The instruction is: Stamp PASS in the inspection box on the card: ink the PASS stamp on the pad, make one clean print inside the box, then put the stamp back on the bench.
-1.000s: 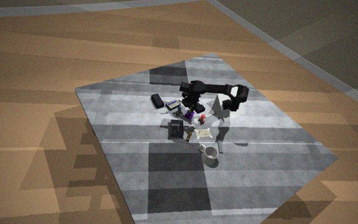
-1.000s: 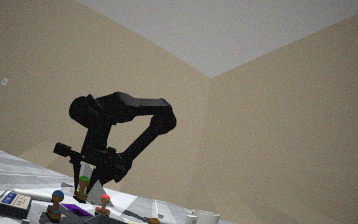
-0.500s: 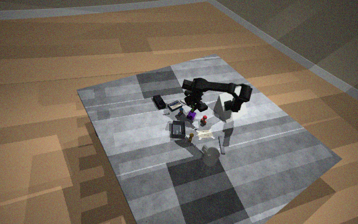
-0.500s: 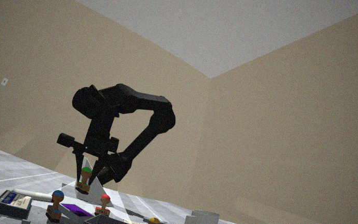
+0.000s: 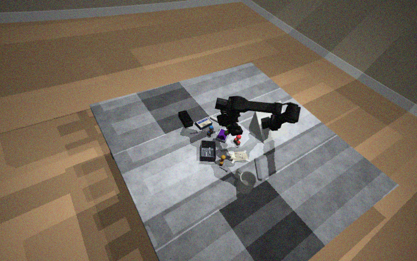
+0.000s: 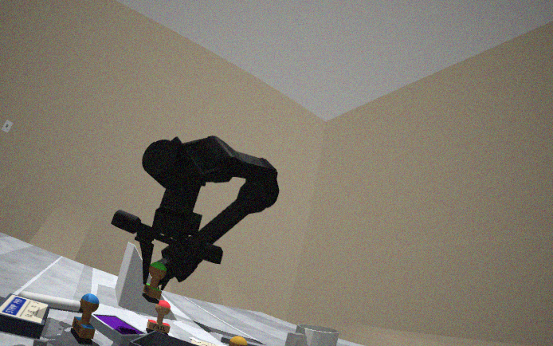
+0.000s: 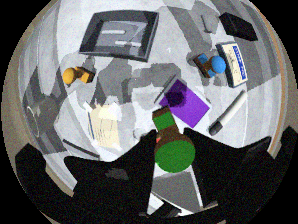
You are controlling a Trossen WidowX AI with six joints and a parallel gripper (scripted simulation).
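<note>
Right now the pale card is 130 mm to the left of my gripper tip, 100 mm below it and 20 mm behind it. Round my gripper tip: purple ink pad (90 mm below, 40 mm to the right, 10 mm behind); then red-knobbed stamp (70 mm below, 60 mm behind, 40 mm to the left); then green-knobbed stamp (right at my gripper tip).
</note>
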